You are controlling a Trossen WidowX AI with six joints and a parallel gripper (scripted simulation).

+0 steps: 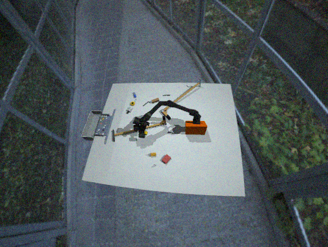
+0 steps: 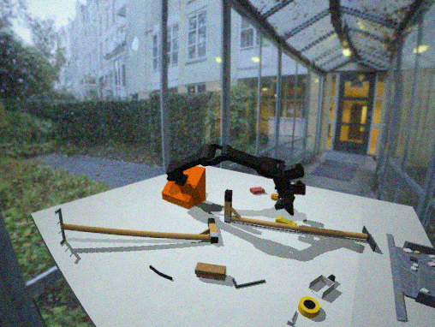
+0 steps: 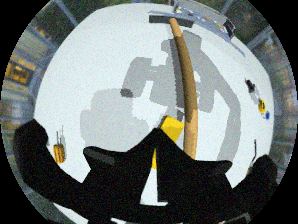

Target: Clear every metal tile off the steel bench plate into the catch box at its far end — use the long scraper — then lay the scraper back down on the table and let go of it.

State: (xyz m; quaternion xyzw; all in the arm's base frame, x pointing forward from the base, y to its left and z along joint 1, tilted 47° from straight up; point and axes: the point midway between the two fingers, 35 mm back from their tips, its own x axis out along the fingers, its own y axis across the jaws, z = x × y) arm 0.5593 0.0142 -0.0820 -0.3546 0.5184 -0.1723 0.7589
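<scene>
Now: gripper tip 3 cm above the yellow block, 2 cm past it and 1 cm to the left of it. Also, from my gripper tip: long scraper (5 cm to the right, 2 cm ahead, 2 cm above); then red block (28 cm behind, 26 cm to the left, 3 cm below); then metal bracket (30 cm to the right, 19 cm ahead, 4 cm below).
</scene>
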